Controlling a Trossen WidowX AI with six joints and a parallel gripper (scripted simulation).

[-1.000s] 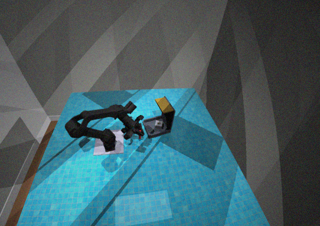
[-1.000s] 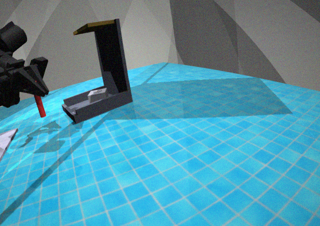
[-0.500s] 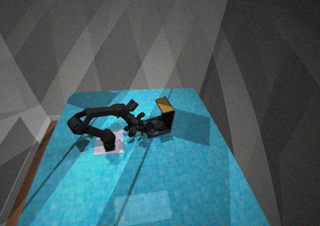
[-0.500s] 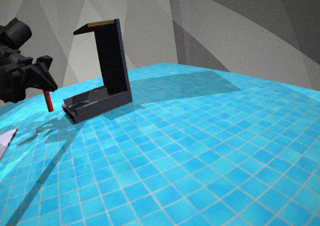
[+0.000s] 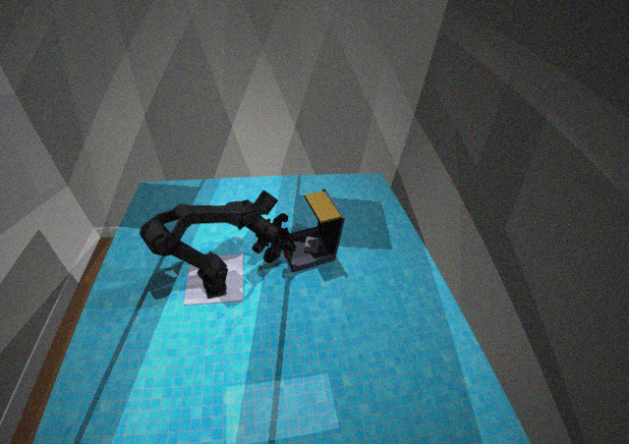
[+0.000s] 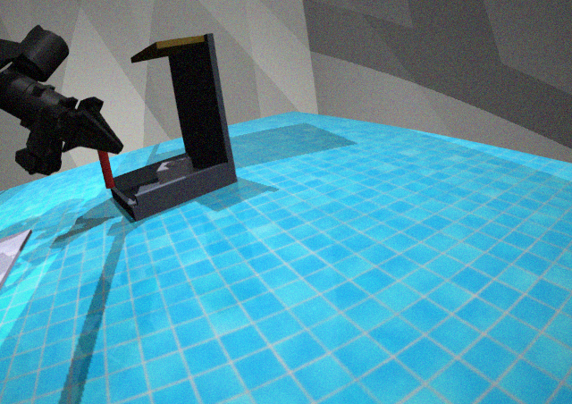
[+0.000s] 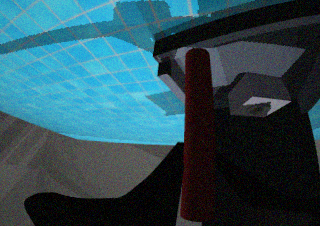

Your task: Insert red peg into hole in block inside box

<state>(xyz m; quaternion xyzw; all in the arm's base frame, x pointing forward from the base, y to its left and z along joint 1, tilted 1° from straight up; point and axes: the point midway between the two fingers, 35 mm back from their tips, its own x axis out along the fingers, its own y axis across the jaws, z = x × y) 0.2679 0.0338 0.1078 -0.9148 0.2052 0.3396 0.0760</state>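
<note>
Right now the box back wall is 150 mm ahead of my gripper tip, 60 mm to the left of it and 20 mm above it. Also, from my gripper tip: red peg (30 mm behind, 10 mm to the left, 10 mm below); then box floor (90 mm below, 70 mm ahead, 50 mm to the left); then yellow-topped roof (130 mm above, 110 mm ahead, 50 mm to the left).
</note>
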